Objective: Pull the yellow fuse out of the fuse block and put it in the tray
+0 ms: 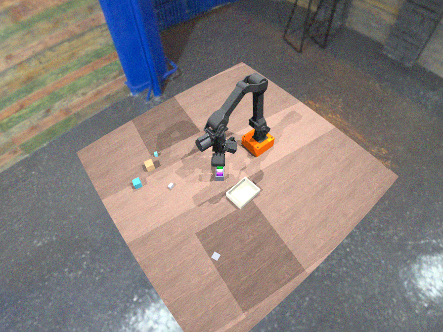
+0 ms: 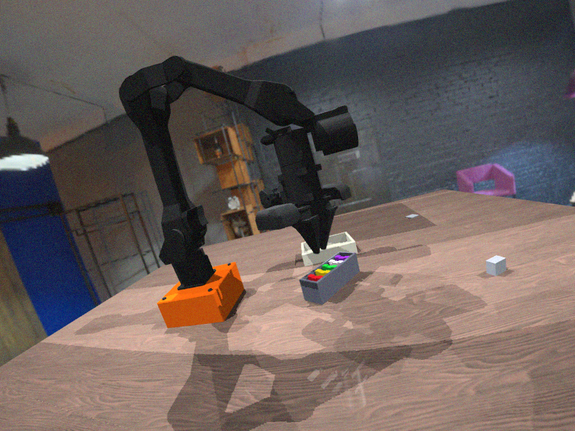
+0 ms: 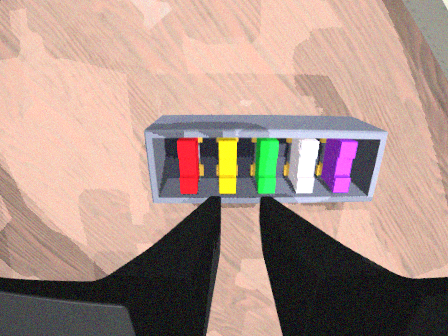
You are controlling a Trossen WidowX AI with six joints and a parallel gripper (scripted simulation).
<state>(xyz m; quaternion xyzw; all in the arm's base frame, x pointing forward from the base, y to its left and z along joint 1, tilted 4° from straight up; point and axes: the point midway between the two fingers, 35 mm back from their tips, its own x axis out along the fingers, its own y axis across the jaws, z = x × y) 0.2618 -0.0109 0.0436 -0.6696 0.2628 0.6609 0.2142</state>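
My gripper tip is now 5 cm above the yellow fuse. The rest, counted from my gripper tip: red fuse: 5 cm below, 2 cm to the right, 2 cm behind; then green fuse: 5 cm below, 1 cm to the left, 1 cm ahead; then white fuse: 5 cm below, 3 cm to the left, 2 cm ahead.
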